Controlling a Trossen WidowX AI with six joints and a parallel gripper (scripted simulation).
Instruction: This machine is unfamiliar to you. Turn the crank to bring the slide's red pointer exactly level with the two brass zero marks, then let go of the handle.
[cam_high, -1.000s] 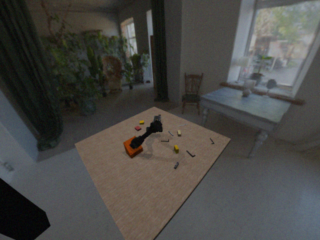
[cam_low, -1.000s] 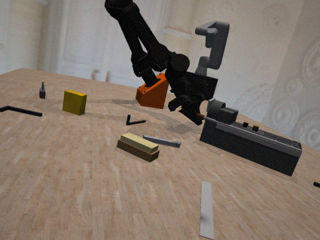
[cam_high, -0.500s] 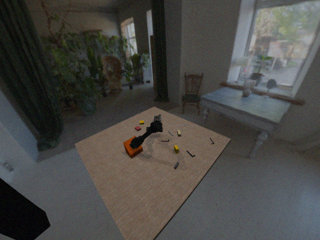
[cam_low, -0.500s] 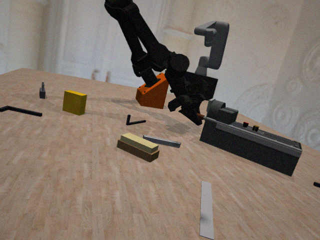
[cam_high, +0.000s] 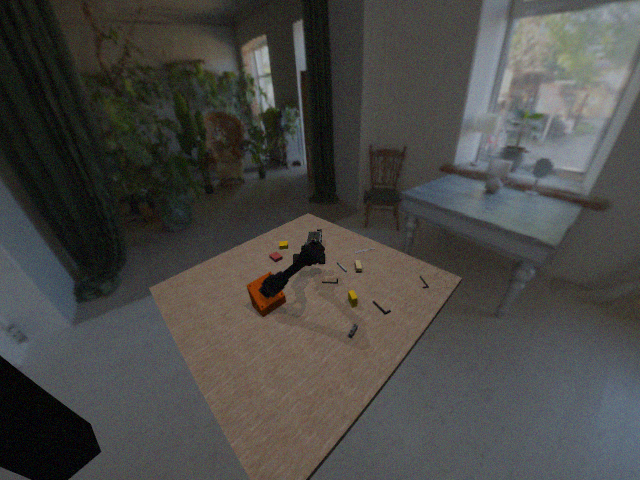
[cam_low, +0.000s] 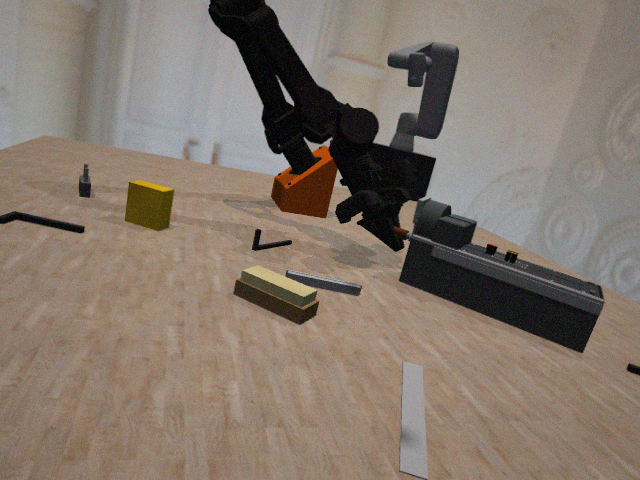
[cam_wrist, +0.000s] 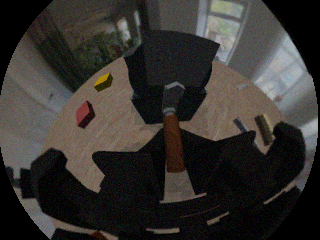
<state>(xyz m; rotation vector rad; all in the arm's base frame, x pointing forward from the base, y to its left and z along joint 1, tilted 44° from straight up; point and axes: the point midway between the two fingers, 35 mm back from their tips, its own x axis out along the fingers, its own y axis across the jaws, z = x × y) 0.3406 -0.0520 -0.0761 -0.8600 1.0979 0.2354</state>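
Now: gripper tip 2 cm past the brown crank handle, 1 cm to the left of it and 3 cm below it. The rest, counted from my gripper tip: red pointer 11 cm ahead, 7 cm to the left, 5 cm above; then red block 7 cm behind, 24 cm to the left, 2 cm below; then grey bar 8 cm ahead, 17 cm to the right, 3 cm below.
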